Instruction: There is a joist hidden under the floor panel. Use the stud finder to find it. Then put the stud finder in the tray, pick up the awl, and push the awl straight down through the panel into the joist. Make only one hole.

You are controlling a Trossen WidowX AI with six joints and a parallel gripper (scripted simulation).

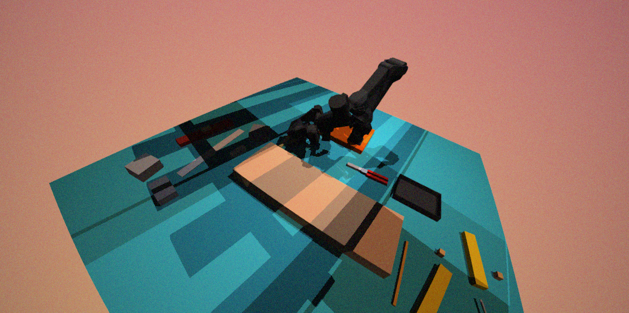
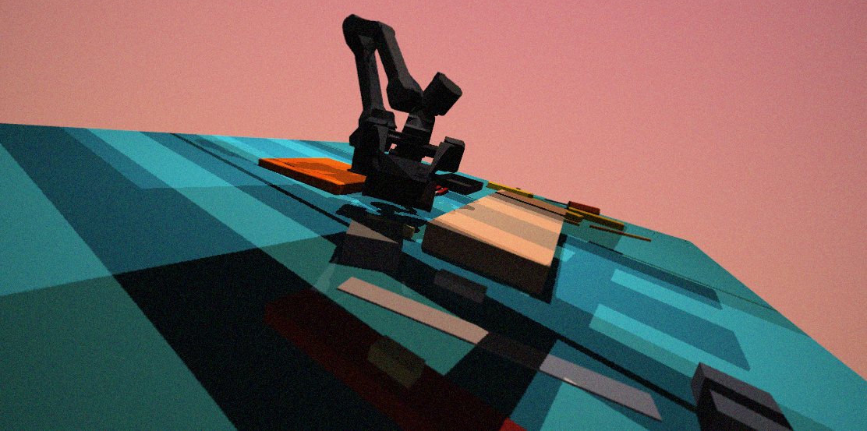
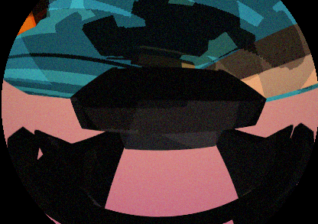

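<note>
My gripper tip is 20 mm past the awl, 40 mm to the left of it and 90 mm above it. From my gripper tip the other things lie so: stud finder 10 mm ahead, 10 mm to the left, 10 mm below; white block 160 mm ahead, 140 mm to the right, 90 mm below; green light 30 mm ahead.
</note>
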